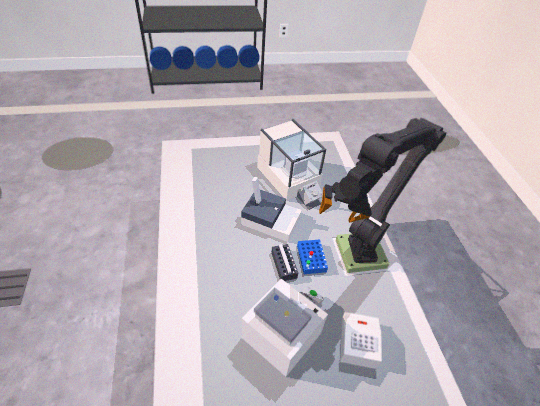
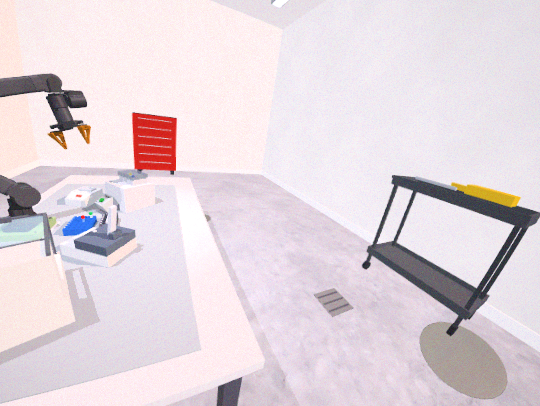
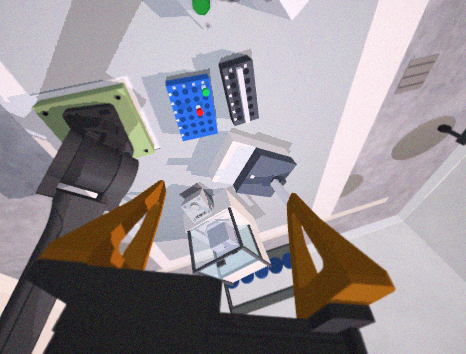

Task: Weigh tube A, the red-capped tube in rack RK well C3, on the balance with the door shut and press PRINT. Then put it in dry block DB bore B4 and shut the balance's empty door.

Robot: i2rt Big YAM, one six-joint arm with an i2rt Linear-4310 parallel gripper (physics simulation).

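Places are measured from the arm's base along level axes (x back, y down, z right), in metres.
Pixels of known places: gripper, fingertip midpoint: (image 1: 334, 216) (image 2: 77, 146) (image 3: 227, 192); arm's base, link origin: (image 1: 362, 249) (image 3: 103, 133).
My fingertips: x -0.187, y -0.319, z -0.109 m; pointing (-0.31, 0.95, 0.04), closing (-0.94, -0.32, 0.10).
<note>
Ahead of a thing's pixels: the offset from my fingertips to its top centre. "*": to the spot under its first point.
The red-capped tube @(dy +0.290, dx -0.015, dz +0.081 m) (image 1: 311, 253) (image 2: 83, 217) (image 3: 200, 112) stands in the blue rack @(dy +0.315, dx -0.006, dz +0.091 m) (image 1: 320, 265) (image 2: 75, 227) (image 3: 191, 134), with a green-capped tube @(dy +0.290, dx -0.031, dz +0.042 m) (image 1: 308, 262) (image 3: 206, 92) near it. The dark dry block @(dy +0.297, dx -0.112, dz +0.067 m) (image 1: 278, 263) (image 3: 230, 100) with a white strip lies beside the rack. The balance @(dy +0.122, dx -0.027, dz +0.499 m) (image 1: 274, 172) (image 3: 255, 235) has a glass chamber; whether its door is open or shut I cannot tell. Its panel @(dy +0.270, dx +0.040, dz +0.373 m) (image 1: 311, 192) (image 3: 196, 204) faces the arm's side. My gripper (image 1: 340, 212) (image 2: 73, 138) (image 3: 227, 192) is open and empty, high above the table near the balance.
A white device with a dark top and upright post @(* dy +0.265, dx -0.175, dz +0.275 m) (image 1: 264, 208) (image 2: 106, 242) (image 3: 265, 171) stands between balance and dry block. A large white box @(dy +0.155, dx -0.115, dz -0.170 m) (image 1: 280, 345) (image 2: 131, 196), a keypad device @(dy +0.275, dx +0.099, dz -0.234 m) (image 1: 361, 345) and a green-topped item @(dy +0.270, dx -0.037, dz -0.090 m) (image 1: 313, 293) (image 3: 201, 6) stand beyond the rack.
</note>
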